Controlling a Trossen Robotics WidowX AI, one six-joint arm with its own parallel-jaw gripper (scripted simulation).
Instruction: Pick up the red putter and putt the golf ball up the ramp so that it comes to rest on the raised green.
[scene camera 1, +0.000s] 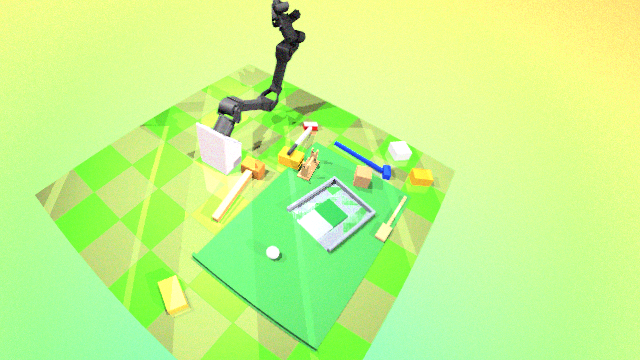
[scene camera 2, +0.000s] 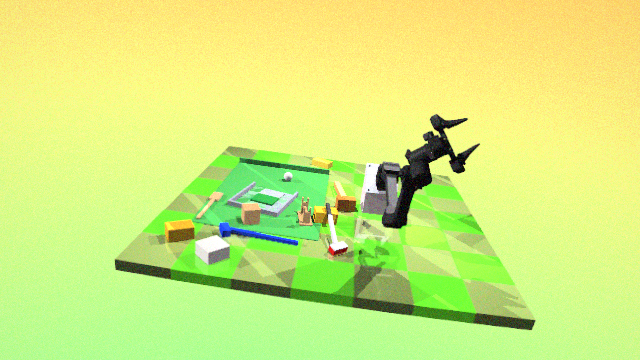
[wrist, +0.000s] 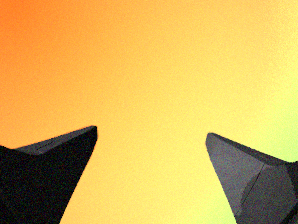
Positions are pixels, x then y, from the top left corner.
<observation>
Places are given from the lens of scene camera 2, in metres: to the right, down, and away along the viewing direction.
my gripper (scene camera 2: 473, 130): 0.45, -0.14, 1.22
white block (scene camera 2: 212, 249): -0.34, 0.22, 1.30
</observation>
